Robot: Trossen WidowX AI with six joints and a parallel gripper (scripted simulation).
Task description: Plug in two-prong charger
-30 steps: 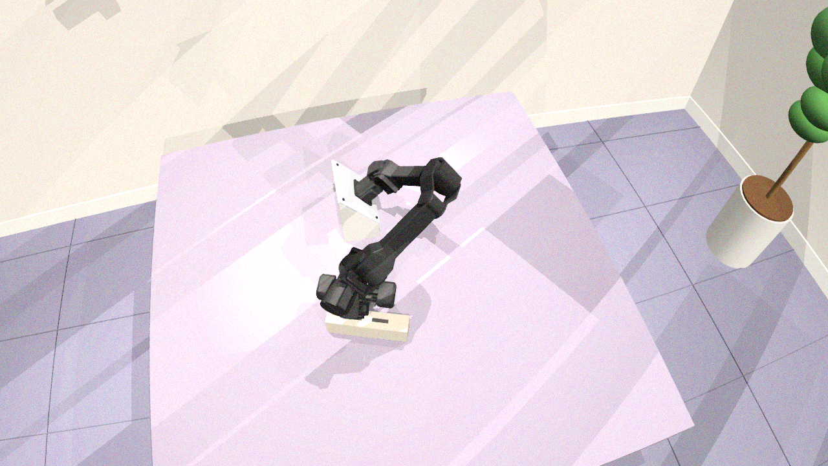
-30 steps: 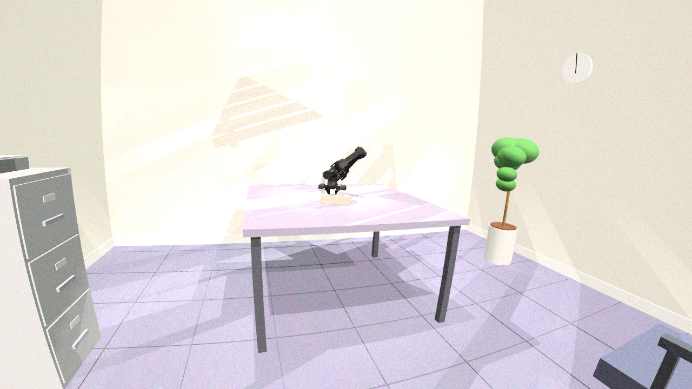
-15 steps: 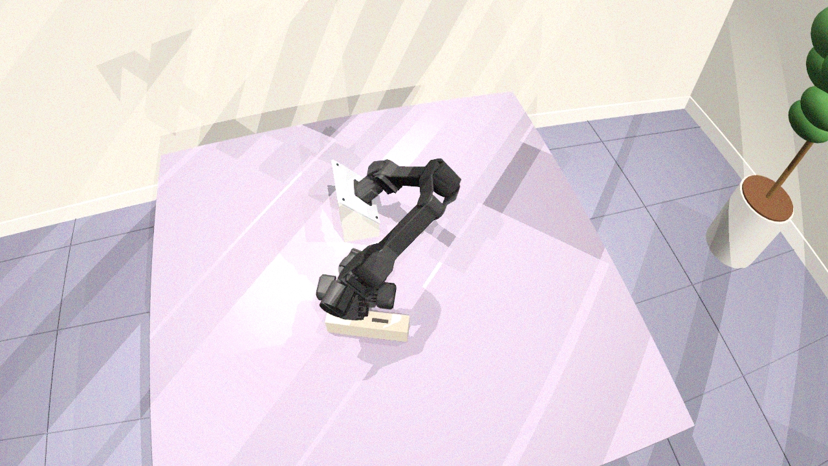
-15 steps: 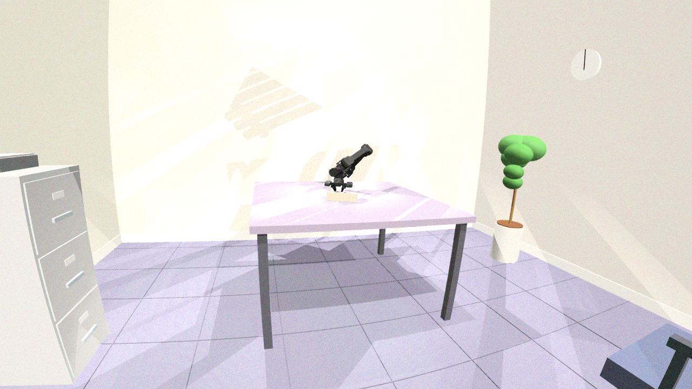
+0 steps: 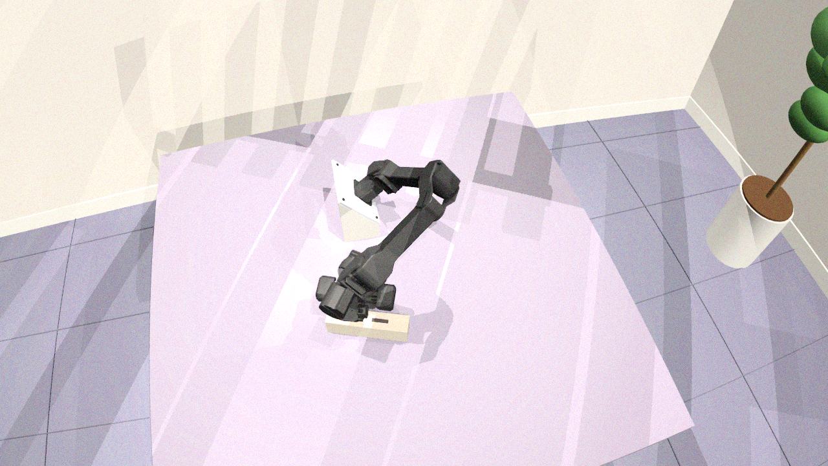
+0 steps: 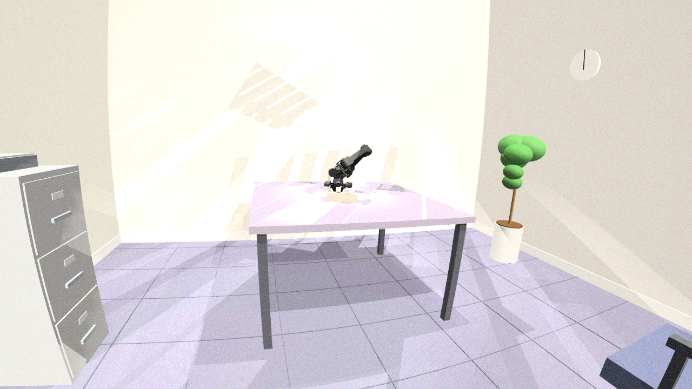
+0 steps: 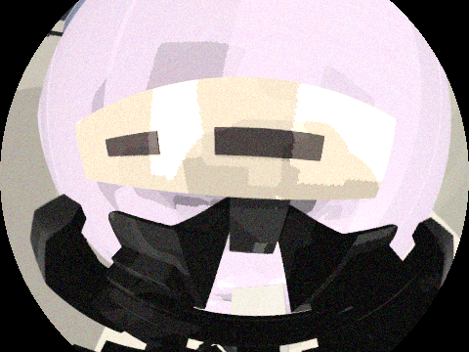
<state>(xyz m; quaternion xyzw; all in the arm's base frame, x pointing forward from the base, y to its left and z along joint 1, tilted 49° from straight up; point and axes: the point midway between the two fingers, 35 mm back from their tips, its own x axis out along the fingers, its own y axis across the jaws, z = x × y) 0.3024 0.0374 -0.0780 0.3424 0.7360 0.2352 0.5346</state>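
My gripper tip is now 20 mm short of the two-prong charger and 10 mm below it.
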